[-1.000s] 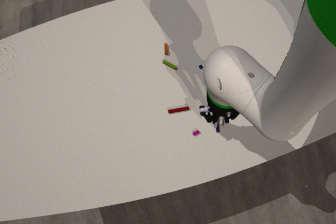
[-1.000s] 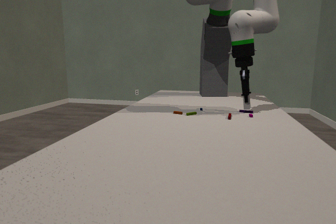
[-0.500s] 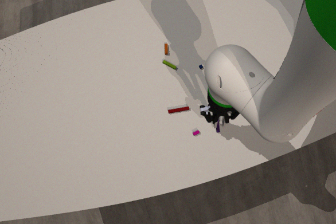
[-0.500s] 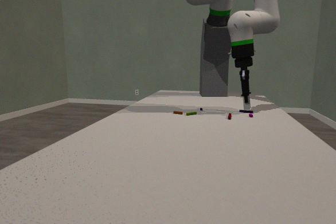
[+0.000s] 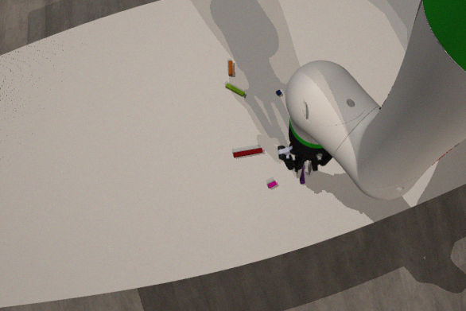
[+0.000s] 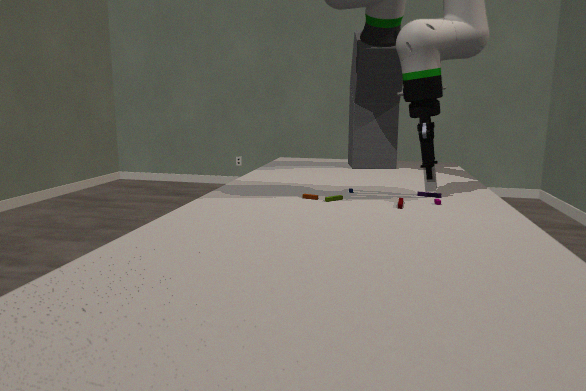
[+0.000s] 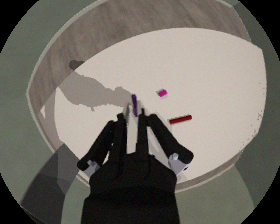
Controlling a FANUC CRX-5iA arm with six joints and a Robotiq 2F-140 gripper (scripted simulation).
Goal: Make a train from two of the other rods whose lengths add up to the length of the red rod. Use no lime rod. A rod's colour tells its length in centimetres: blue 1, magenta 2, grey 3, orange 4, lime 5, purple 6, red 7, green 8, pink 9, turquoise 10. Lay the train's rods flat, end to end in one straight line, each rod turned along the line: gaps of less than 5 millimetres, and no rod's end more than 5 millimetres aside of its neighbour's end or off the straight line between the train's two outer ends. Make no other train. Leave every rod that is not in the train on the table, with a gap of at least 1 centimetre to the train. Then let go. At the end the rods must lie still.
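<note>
Now: hand 50 mm above the purple rod. From my hand the other things lie so: blue rod (10 mm behind, 210 mm to the right, 50 mm below); magenta rod (80 mm ahead, 10 mm to the left, 50 mm below); red rod (110 mm ahead, 80 mm to the right, 50 mm below).
</note>
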